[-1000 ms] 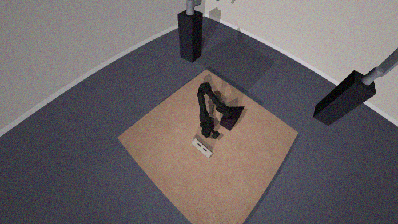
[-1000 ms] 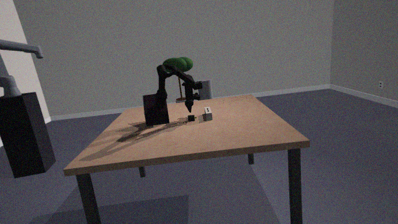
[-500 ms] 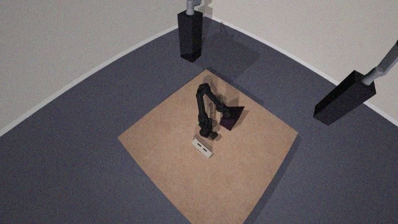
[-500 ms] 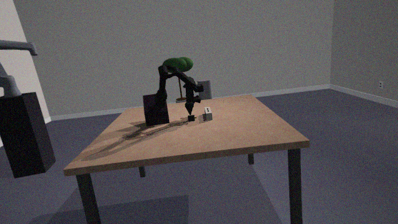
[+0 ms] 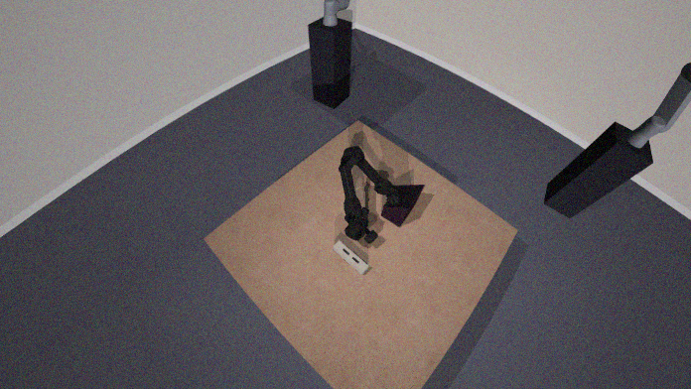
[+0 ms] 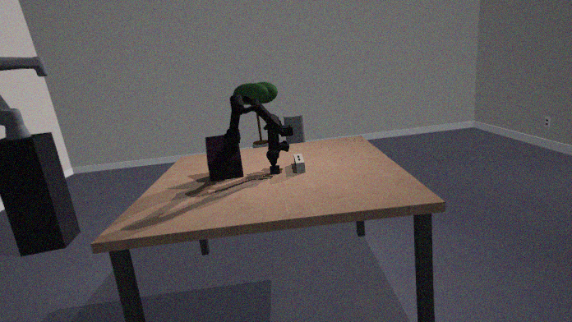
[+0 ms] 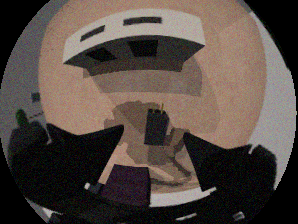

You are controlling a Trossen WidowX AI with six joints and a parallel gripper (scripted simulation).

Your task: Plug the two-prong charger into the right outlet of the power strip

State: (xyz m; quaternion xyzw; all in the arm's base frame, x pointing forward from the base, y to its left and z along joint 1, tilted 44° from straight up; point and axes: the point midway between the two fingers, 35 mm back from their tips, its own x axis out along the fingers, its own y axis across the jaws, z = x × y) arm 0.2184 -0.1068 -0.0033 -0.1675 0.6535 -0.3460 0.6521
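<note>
Now: the dark two-prong charger 10 mm ahead of my gripper tip and 20 mm below it.
</note>
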